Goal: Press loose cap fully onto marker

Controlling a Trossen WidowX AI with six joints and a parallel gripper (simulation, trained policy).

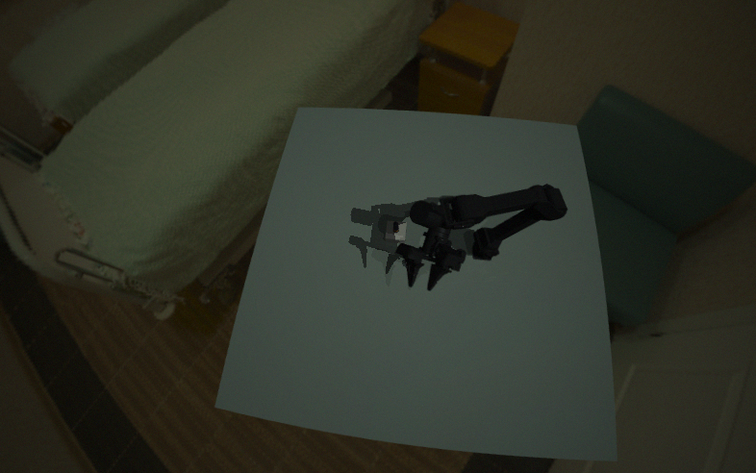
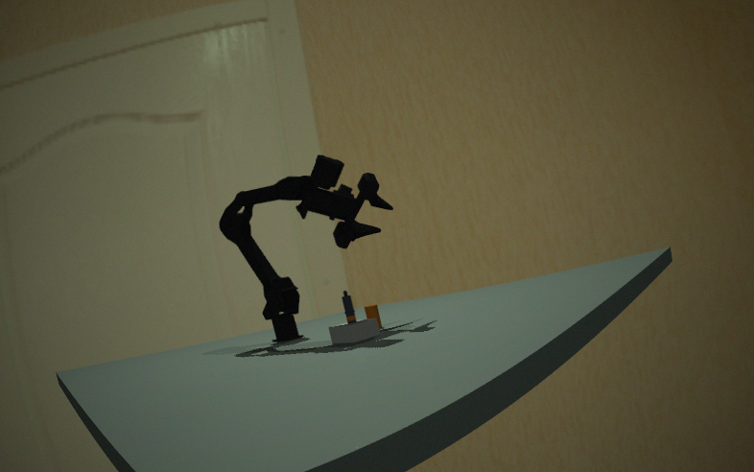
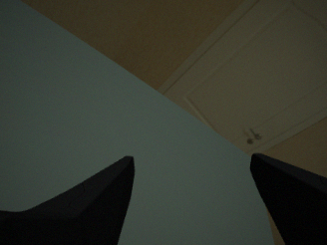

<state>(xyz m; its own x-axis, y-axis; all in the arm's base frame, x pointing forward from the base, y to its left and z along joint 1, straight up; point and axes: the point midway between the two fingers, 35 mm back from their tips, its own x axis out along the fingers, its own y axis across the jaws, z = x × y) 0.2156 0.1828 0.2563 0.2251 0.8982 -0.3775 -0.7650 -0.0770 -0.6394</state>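
My gripper tip is now 1 cm short of the orange cap, 12 cm to the left of it and 22 cm above it. Also, from my gripper tip: holder block 9 cm ahead, 25 cm to the right, 23 cm below.
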